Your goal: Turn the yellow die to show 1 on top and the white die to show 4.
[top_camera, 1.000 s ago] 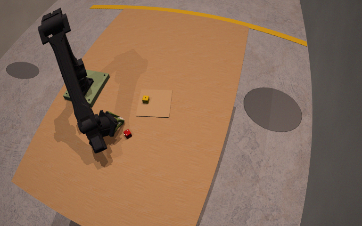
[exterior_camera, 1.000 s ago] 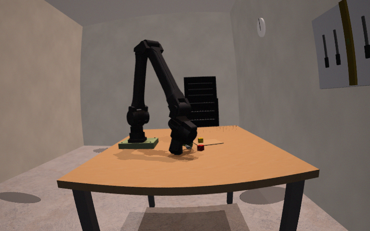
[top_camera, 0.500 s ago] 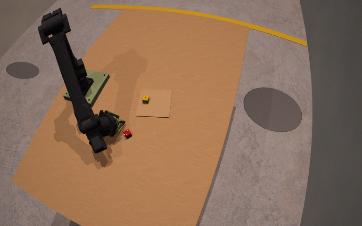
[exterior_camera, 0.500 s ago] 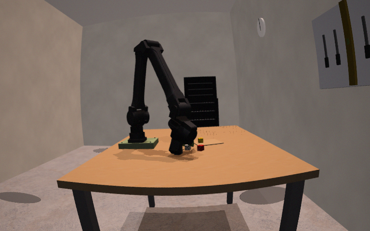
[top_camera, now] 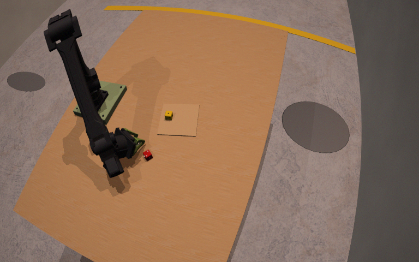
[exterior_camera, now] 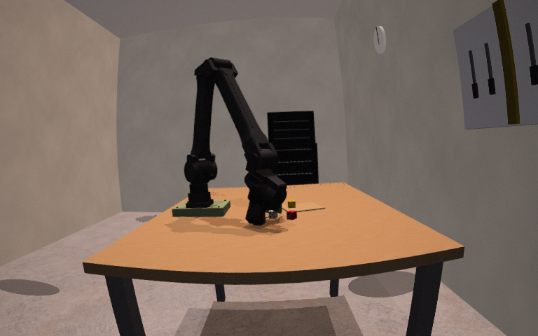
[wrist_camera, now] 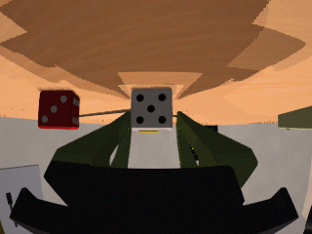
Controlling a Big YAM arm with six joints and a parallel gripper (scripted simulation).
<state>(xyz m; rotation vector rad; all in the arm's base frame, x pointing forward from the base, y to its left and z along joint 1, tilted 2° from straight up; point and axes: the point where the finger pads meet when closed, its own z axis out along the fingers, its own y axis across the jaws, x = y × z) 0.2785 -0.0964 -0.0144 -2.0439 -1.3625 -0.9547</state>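
Now: hand 1 cm past the white die, 2 cm to the left of it and 1 cm above it. Also, from my hand: yellow die 6 cm ahead, 13 cm to the left; then tan mat 10 cm ahead, 13 cm to the left, 2 cm below; then red die 5 cm ahead, 5 cm to the right, 1 cm below.
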